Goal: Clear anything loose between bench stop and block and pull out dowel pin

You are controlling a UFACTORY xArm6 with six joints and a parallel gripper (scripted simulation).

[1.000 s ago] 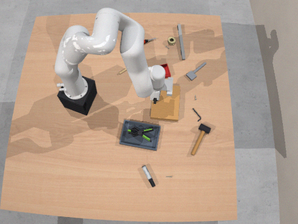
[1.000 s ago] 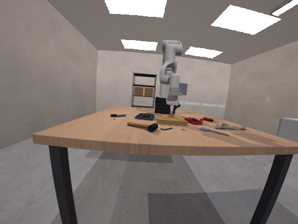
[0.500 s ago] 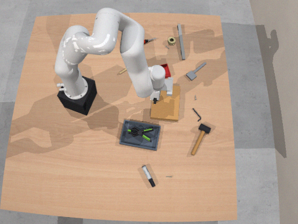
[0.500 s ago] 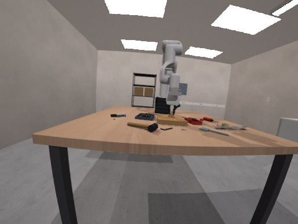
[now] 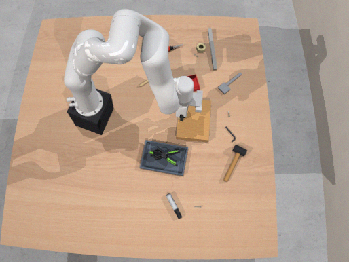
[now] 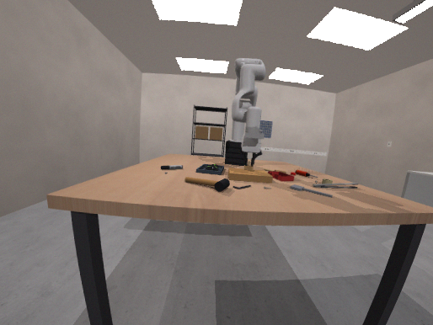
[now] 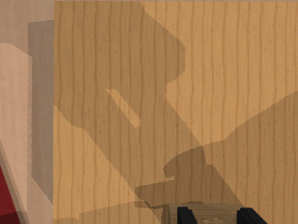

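My hand is 20 mm above the dowel pin. Also, from my hand: small wooden block: 30 mm below; red tray: 170 mm to the left, 70 mm below, 40 mm ahead; dark grey tray: 190 mm to the right, 110 mm behind, 70 mm below.
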